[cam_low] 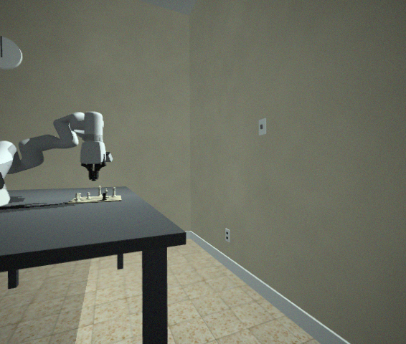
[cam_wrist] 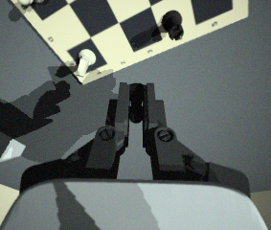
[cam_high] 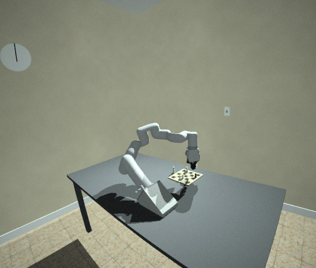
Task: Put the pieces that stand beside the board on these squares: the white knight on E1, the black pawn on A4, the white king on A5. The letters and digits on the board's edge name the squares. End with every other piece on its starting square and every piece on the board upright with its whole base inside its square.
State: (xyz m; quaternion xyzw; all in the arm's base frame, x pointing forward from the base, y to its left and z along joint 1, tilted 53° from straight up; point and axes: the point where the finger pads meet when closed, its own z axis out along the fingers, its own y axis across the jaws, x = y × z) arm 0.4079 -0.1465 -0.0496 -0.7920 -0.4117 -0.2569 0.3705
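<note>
Right now my hand is 30 mm short of the white king, 220 mm to the right of it and 90 mm above it. From my hand the other things lie so: black pawn (10 mm below); then white knight (60 mm behind, 20 mm to the left, 100 mm below); then chessboard (20 mm ahead, 90 mm to the left, 120 mm below).
</note>
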